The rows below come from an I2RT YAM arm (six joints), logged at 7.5 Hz.
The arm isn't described. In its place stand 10 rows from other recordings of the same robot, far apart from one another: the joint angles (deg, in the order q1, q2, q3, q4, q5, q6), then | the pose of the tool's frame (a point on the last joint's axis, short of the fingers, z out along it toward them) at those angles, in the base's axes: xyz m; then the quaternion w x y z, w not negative.
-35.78 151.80 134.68 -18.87 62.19 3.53 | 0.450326 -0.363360 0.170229 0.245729 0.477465 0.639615 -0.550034
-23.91 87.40 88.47 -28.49 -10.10 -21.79 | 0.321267 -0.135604 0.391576 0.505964 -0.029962 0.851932 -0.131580
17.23 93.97 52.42 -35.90 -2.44 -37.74 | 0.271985 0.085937 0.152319 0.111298 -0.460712 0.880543 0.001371
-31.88 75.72 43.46 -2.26 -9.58 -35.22 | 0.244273 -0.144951 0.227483 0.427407 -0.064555 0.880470 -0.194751
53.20 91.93 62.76 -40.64 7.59 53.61 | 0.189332 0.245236 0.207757 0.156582 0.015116 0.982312 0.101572
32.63 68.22 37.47 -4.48 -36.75 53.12 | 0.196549 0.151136 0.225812 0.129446 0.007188 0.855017 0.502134
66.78 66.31 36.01 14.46 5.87 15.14 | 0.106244 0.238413 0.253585 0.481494 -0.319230 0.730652 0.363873
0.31 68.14 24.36 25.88 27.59 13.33 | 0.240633 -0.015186 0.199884 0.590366 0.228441 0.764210 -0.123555
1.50 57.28 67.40 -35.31 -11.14 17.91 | 0.206262 0.012282 0.391363 0.511923 0.068440 0.839117 0.170688
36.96 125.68 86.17 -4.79 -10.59 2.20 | 0.378956 0.293338 0.142242 0.335804 -0.308291 0.864995 0.209704
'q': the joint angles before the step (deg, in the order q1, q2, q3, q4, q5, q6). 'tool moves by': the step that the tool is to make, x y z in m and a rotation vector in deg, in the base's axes. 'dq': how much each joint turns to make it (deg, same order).
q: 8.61 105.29 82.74 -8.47 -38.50 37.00
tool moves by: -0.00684 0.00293 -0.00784 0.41 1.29 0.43
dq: 0.52 -0.90 -2.69 1.03 -0.24 0.72
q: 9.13 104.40 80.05 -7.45 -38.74 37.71
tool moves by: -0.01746 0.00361 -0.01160 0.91 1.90 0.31
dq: 0.89 -2.82 -5.98 2.51 -0.16 1.71
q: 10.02 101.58 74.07 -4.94 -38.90 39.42
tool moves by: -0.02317 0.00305 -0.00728 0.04 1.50 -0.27
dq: 1.13 -4.19 -6.36 1.52 1.01 1.30
